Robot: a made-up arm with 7 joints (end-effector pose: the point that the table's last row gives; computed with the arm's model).
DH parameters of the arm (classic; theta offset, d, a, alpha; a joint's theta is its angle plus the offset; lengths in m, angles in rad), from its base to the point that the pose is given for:
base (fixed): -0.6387 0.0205 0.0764 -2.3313
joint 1: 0 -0.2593 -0.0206 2.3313
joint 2: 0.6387 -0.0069 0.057 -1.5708
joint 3: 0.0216 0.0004 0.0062 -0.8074
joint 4: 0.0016 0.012 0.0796 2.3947
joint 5: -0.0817 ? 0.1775 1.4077
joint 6: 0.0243 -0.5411 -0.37 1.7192
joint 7: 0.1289 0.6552 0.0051 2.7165
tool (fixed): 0.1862 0.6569 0 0
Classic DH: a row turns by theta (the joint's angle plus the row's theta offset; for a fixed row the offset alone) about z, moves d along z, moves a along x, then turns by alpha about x.
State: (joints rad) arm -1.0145 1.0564 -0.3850 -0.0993 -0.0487 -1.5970 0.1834
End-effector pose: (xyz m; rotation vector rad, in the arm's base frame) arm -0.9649 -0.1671 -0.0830 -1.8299 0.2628 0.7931
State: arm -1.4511 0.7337 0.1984 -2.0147 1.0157 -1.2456 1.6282
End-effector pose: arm 0.3475 -0.3894 0.1936 -0.2133 -2.1825 1.5939
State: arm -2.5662 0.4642 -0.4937 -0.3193 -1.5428 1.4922 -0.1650
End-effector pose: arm -0.6277 0.2929 -0.4146 1.1397 -2.7046 0.9850
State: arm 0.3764 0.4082 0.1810 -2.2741 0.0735 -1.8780 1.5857
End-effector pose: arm -0.5941 -0.1634 0.1364 -0.8746 -0.1580 -0.5438
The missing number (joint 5, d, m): 0.1284
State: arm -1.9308 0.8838 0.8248 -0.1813 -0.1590 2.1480 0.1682
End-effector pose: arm 0.2570 -0.4388 -0.6815 0.1395 -1.6139 2.6515
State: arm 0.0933 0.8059 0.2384 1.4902 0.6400 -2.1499 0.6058
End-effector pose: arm 0.1386 0.5859 -0.1403 0.9870 -2.4407 -0.0825
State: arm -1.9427 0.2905 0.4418 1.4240 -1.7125 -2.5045 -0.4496
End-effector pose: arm 0.2437 -0.1632 1.2102 1.2773 0.2028 -0.4956
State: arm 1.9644 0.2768 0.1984 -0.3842 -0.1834 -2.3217 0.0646
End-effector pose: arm 0.9158 -0.4476 -0.0862 -1.7652 -2.2412 -0.8333
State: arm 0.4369 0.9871 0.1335 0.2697 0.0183 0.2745 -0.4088
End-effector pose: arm -0.5248 0.4905 0.3152 -0.1722 0.0166 0.9618
